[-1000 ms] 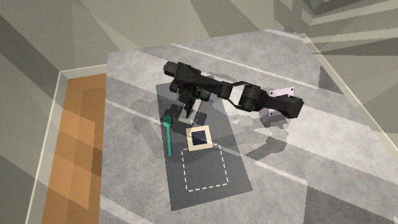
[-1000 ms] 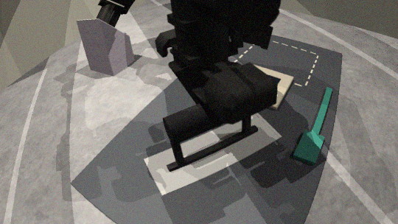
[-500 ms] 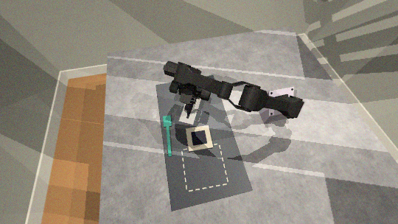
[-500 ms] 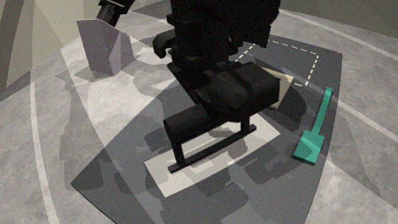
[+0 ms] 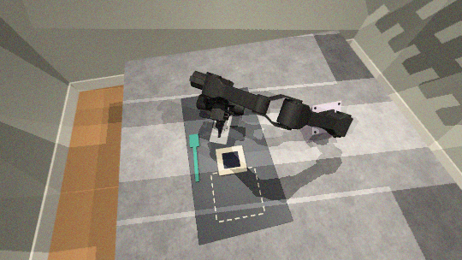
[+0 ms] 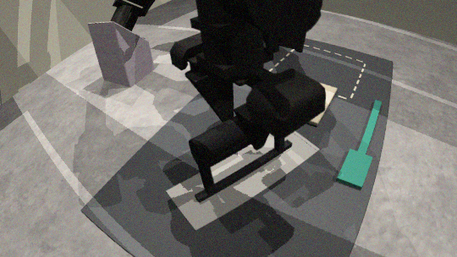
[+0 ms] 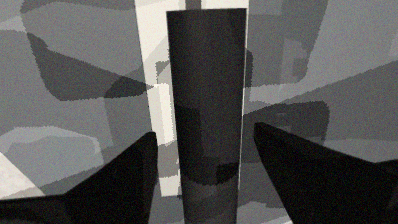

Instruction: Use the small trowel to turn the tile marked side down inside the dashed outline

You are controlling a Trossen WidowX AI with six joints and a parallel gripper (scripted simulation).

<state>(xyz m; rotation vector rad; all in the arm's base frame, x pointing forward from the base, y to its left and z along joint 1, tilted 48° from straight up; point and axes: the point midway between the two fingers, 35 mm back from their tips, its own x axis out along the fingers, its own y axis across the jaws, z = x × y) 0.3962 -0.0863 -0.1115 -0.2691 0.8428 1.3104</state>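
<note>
Now: gripper tip 18 cm to the right of the cream tile and 6 cm above it. The rest, counted from my gripper tip: teal trowel 14 cm ahead, 11 cm to the left, 6 cm below.
</note>
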